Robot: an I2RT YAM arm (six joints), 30 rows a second.
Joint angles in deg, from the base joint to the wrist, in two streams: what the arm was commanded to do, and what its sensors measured. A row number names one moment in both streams.
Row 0, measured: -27.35 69.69 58.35 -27.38 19.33 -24.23
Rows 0 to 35, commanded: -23.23 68.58 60.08 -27.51 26.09 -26.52; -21.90 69.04 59.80 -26.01 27.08 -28.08; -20.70 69.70 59.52 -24.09 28.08 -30.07; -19.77 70.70 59.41 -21.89 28.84 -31.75; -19.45 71.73 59.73 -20.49 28.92 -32.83; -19.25 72.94 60.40 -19.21 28.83 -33.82; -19.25 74.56 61.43 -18.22 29.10 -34.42; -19.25 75.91 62.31 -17.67 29.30 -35.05; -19.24 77.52 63.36 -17.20 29.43 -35.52; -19.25 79.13 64.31 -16.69 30.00 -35.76; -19.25 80.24 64.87 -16.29 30.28 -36.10; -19.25 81.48 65.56 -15.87 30.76 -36.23; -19.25 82.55 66.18 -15.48 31.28 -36.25; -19.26 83.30 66.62 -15.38 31.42 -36.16; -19.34 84.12 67.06 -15.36 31.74 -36.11; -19.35 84.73 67.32 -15.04 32.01 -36.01; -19.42 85.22 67.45 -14.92 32.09 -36.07; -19.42 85.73 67.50 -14.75 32.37 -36.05; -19.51 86.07 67.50 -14.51 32.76 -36.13; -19.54 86.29 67.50 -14.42 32.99 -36.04; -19.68 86.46 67.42 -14.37 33.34 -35.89; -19.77 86.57 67.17 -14.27 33.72 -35.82; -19.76 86.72 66.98 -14.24 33.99 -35.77; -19.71 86.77 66.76 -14.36 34.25 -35.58; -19.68 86.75 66.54 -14.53 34.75 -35.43; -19.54 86.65 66.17 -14.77 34.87 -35.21; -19.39 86.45 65.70 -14.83 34.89 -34.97; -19.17 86.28 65.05 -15.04 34.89 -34.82; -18.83 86.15 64.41 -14.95 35.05 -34.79; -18.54 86.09 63.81 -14.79 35.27 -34.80; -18.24 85.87 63.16 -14.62 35.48 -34.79; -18.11 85.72 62.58 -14.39 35.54 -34.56; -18.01 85.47 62.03 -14.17 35.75 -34.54; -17.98 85.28 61.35 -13.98 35.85 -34.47; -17.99 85.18 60.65 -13.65 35.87 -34.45; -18.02 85.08 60.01 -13.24 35.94 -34.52
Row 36, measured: -18.65 85.82 62.59 -12.71 36.14 -35.53
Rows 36 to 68, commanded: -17.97 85.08 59.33 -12.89 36.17 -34.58; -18.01 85.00 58.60 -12.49 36.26 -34.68; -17.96 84.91 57.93 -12.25 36.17 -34.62; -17.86 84.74 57.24 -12.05 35.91 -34.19; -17.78 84.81 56.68 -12.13 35.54 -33.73; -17.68 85.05 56.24 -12.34 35.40 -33.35; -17.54 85.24 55.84 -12.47 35.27 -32.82; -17.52 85.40 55.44 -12.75 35.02 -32.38; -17.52 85.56 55.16 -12.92 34.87 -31.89; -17.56 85.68 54.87 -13.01 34.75 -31.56; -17.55 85.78 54.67 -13.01 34.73 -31.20; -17.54 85.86 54.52 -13.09 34.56 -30.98; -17.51 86.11 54.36 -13.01 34.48 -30.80; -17.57 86.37 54.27 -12.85 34.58 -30.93; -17.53 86.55 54.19 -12.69 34.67 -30.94; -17.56 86.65 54.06 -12.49 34.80 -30.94; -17.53 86.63 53.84 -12.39 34.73 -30.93; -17.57 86.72 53.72 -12.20 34.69 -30.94; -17.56 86.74 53.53 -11.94 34.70 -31.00; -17.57 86.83 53.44 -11.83 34.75 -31.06; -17.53 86.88 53.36 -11.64 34.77 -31.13; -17.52 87.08 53.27 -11.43 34.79 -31.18; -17.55 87.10 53.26 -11.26 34.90 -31.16; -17.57 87.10 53.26 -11.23 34.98 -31.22; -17.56 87.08 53.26 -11.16 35.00 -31.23; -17.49 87.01 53.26 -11.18 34.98 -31.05; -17.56 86.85 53.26 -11.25 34.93 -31.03; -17.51 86.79 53.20 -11.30 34.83 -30.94; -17.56 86.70 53.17 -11.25 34.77 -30.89; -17.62 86.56 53.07 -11.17 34.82 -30.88; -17.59 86.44 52.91 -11.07 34.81 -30.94; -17.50 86.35 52.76 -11.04 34.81 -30.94; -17.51 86.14 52.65 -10.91 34.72 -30.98
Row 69, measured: -18.06 84.88 55.13 -5.58 37.93 -32.38
